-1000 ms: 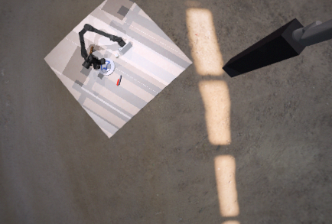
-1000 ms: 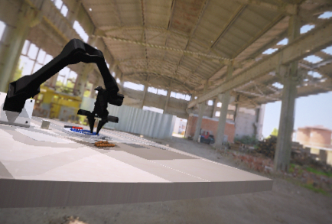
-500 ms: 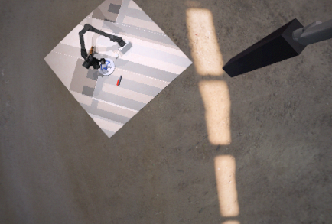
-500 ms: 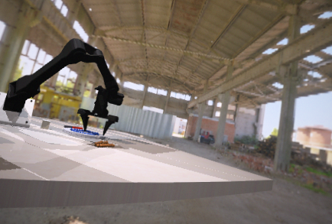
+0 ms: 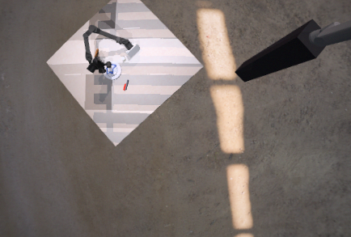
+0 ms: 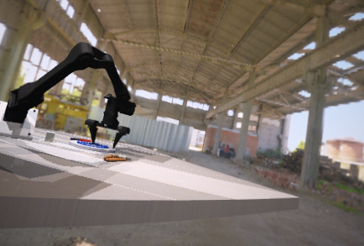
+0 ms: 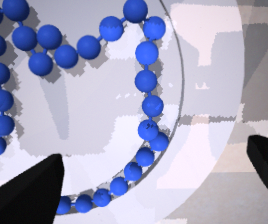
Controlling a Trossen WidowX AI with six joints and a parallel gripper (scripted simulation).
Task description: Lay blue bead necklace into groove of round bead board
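The round white bead board lies 6 cm to the left of my gripper tip, 2 cm behind it and 1 cm below it. Also, from my gripper tip: small white block: 20 cm behind, 7 cm to the left; red pen-like object: 29 cm to the left, 2 cm below, 1 cm behind.
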